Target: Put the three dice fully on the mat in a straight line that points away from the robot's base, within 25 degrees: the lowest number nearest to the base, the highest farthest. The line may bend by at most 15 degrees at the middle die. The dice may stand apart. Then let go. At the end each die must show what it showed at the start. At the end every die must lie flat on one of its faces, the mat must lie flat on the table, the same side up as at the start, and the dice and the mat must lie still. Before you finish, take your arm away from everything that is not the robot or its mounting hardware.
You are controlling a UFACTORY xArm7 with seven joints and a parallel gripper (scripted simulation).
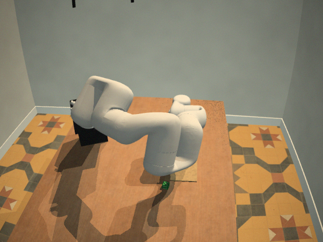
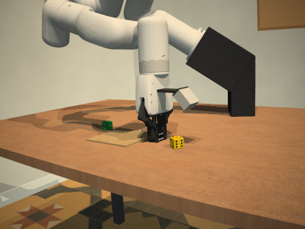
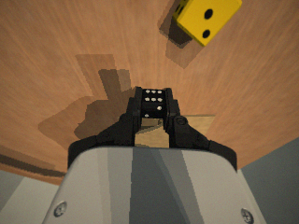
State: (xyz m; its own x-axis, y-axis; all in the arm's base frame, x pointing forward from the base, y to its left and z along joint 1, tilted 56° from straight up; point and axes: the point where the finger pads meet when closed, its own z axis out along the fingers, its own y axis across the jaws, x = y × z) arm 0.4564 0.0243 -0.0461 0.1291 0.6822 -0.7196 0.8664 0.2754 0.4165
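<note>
Now: the tan mat 11 cm to the right of my hand, 2 cm below it and 1 cm ahead of it. Also, from my hand: yellow die: 8 cm to the left, 4 cm ahead, 1 cm below; then black die: 1 cm below; then green die: 21 cm to the right, 5 cm behind, 1 cm below.
</note>
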